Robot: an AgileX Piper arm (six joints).
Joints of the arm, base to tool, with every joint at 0 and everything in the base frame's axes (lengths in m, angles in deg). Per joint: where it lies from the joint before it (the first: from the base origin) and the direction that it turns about. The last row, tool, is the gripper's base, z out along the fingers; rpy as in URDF.
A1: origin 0 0 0.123 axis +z
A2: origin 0 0 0 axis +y
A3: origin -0.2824 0 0.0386 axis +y
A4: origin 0.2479 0 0.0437 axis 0.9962 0 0.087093
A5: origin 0 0 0 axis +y
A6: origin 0.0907 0 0.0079 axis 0.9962 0 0.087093
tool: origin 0 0 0 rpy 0 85.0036 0
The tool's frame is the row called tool.
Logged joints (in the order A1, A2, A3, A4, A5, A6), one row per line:
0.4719 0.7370 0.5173 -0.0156 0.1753 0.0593
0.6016 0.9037 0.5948 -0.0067 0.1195 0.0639
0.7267 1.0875 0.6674 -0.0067 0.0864 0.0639
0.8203 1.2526 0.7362 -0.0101 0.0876 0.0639
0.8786 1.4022 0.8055 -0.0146 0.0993 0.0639
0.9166 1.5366 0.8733 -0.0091 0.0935 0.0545
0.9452 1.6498 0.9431 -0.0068 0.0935 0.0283
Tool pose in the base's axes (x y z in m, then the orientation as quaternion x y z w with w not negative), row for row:
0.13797 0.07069 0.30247 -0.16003 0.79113 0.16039 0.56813
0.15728 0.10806 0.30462 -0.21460 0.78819 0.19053 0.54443
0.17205 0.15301 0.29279 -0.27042 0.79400 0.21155 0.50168
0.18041 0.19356 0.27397 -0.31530 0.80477 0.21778 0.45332
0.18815 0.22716 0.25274 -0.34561 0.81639 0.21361 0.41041
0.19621 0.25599 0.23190 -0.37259 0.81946 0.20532 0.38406
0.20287 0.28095 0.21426 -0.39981 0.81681 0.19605 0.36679
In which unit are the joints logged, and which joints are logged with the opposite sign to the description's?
The joints are logged in radians. Opposite sign: A3, A4.
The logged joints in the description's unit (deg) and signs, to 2 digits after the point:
27.04 42.23 -29.64 0.89 10.04 3.40
34.47 51.78 -34.08 0.38 6.85 3.66
41.64 62.31 -38.24 0.38 4.95 3.66
47.00 71.77 -42.18 0.58 5.02 3.66
50.34 80.34 -46.15 0.84 5.69 3.66
52.52 88.04 -50.04 0.52 5.36 3.12
54.16 94.53 -54.04 0.39 5.36 1.62

